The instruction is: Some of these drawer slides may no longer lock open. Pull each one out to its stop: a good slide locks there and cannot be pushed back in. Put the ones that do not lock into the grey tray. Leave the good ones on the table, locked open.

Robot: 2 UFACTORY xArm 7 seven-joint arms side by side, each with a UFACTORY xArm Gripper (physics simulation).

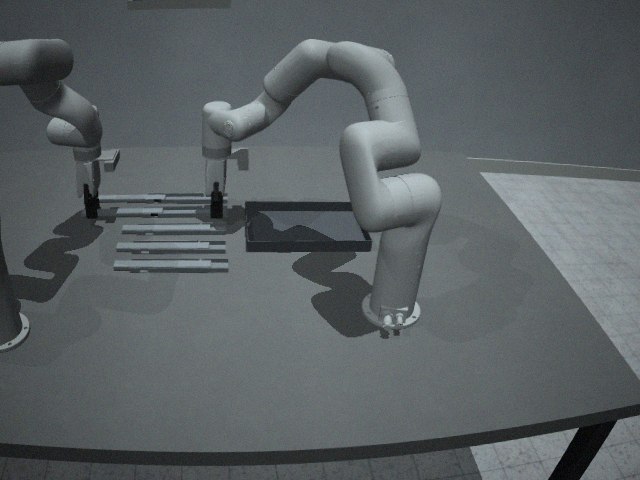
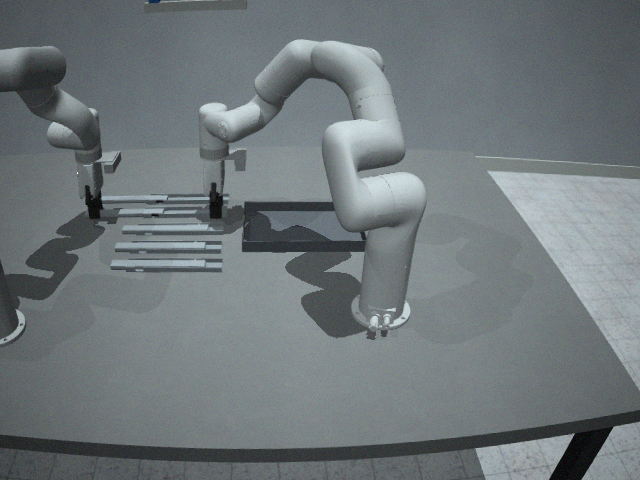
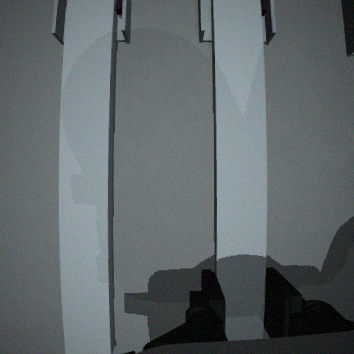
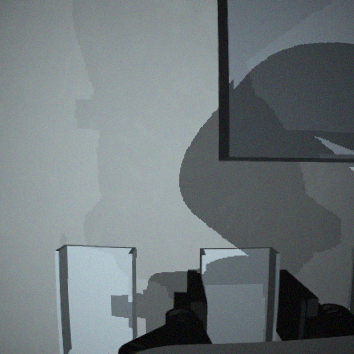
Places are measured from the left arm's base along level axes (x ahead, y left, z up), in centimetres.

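Pixels of known places: left gripper, fingertip midpoint: (image 1: 93,214) (image 2: 96,215) (image 3: 236,293); right gripper, fingertip midpoint: (image 1: 216,213) (image 2: 216,213) (image 4: 234,295); left arm's base at its link origin: (image 1: 2,332) (image 2: 0,329); right arm's base at its link origin: (image 1: 390,310) (image 2: 380,311).
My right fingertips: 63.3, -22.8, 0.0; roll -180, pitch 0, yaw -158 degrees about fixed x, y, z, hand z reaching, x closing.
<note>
For each thing: its middle in the pictures, then the offset to it from my right fingertips, as dx, dy, dz.
- third slide at the middle of its body: (image 1: 165,228) (image 2: 164,228) -13.3, +8.6, +0.8
- fourth slide at the middle of its body: (image 1: 162,246) (image 2: 159,246) -21.2, +5.3, +0.8
- front slide at the middle of its body: (image 1: 161,264) (image 2: 157,264) -28.2, +1.7, +0.8
- grey tray at the middle of its body: (image 1: 305,225) (image 2: 302,225) +0.5, -24.2, +1.5
Several drawer slides lie in rows. The second slide from the back (image 1: 139,212) (image 2: 140,212) (image 3: 241,175) (image 4: 237,267) is between both grippers, partly drawn out. My left gripper (image 1: 92,209) (image 2: 94,209) (image 3: 236,293) is shut on its left end. My right gripper (image 1: 216,209) (image 2: 215,209) (image 4: 234,295) is shut on its right end. The back slide (image 1: 129,198) (image 2: 132,198) (image 3: 86,150) (image 4: 97,295) lies drawn out beside it. The third slide (image 1: 165,228), fourth slide (image 1: 160,246) and front slide (image 1: 165,265) look pushed in. Whether any slide locks cannot be seen.
The grey tray (image 1: 310,245) (image 2: 294,246) (image 4: 224,100) stands right of the slides, with shadows across its floor. No slide shows in its visible part. The right arm's lower links (image 1: 398,206) (image 2: 382,206) stand in front of the tray's right end.
</note>
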